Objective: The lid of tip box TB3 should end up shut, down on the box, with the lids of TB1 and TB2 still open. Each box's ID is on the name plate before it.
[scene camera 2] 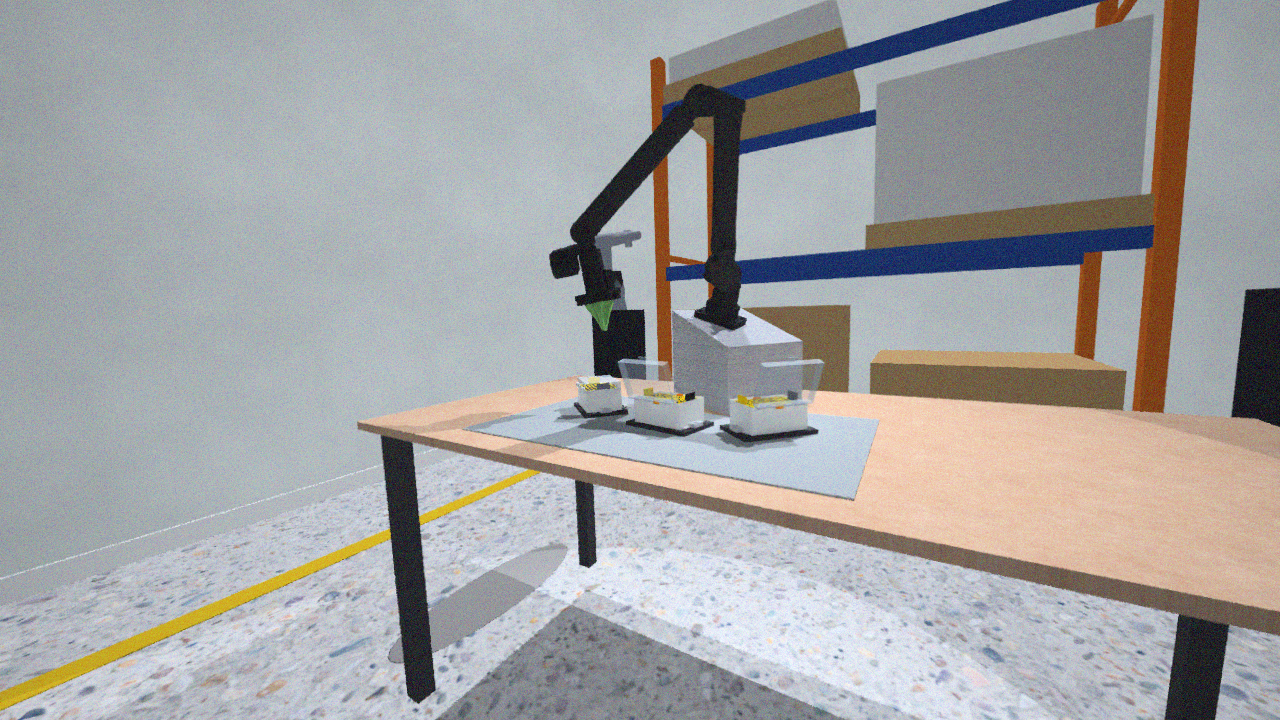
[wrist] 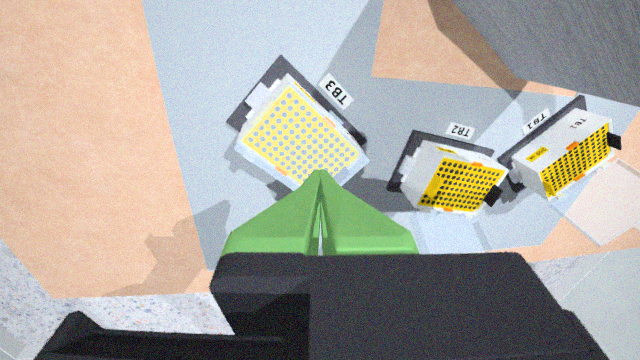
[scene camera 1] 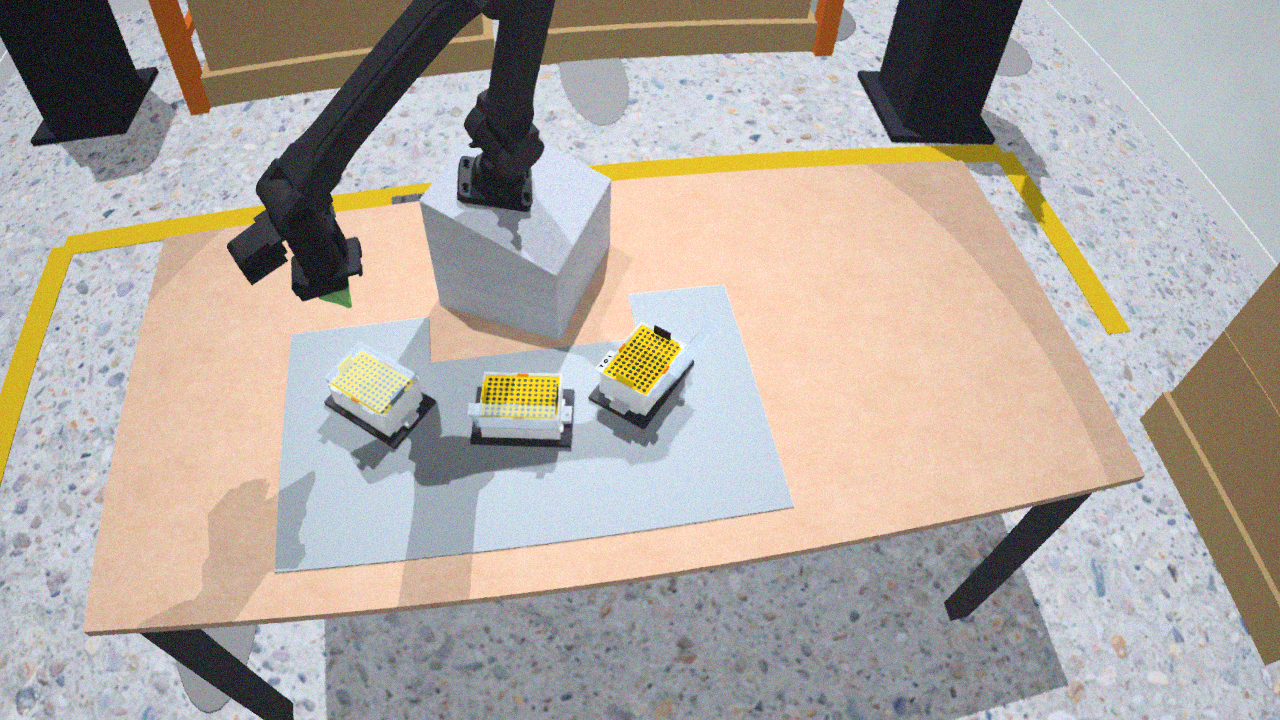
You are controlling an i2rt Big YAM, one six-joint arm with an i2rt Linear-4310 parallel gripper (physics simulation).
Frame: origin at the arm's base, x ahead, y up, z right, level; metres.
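Seen in the pictures: gripper, between the fingertips: (scene camera 2: 605,330) (wrist: 320,179) (scene camera 1: 349,304); arm's base, origin of its link: (scene camera 2: 719,320) (scene camera 1: 493,186).
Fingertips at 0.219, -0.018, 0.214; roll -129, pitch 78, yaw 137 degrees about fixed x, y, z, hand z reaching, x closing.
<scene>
Pixels of each thing's middle, then the offset from my fingertips to it, as dx, dy, dz. Level surfaces: height alone.
- Tip box TB3, middle of its body: (wrist: 309,133) (scene camera 1: 379,384) (scene camera 2: 603,394) +0.033, -0.157, -0.015
- TB1, middle of its body: (scene camera 1: 636,365) (scene camera 2: 764,413) (wrist: 560,151) +0.021, -0.162, -0.426
- blue-grey mat, height of its surface: dy -0.195
- wooden table, height of its surface: dy -0.198
Tip box TB3 (scene camera 1: 362,407) (scene camera 2: 599,398) stands at the left in scene camera 1. Its clear lid (scene camera 1: 372,381) (wrist: 302,135) lies down flat over the yellow tip rack. Its name plate (wrist: 336,91) reads TB3. TB2 (scene camera 1: 520,429) (scene camera 2: 664,415) (wrist: 425,167) stands in the middle, with its clear lid (scene camera 2: 644,370) (wrist: 450,232) standing open. TB1 (scene camera 1: 626,402) (scene camera 2: 768,420) (wrist: 535,167) stands beyond it, with its lid (scene camera 2: 792,376) (wrist: 605,202) also open. My gripper (scene camera 1: 348,305) (scene camera 2: 604,328) (wrist: 320,179) is shut and empty, raised above TB3's level and apart from it.
Each box sits on a dark base on the blue-grey mat (scene camera 1: 537,501) (scene camera 2: 805,467). The grey arm pedestal (scene camera 1: 501,277) (scene camera 2: 760,367) stands behind the boxes on the wooden table (scene camera 1: 895,358) (scene camera 2: 1029,483). An orange and blue shelf rack (scene camera 2: 1165,205) stands behind the table.
</scene>
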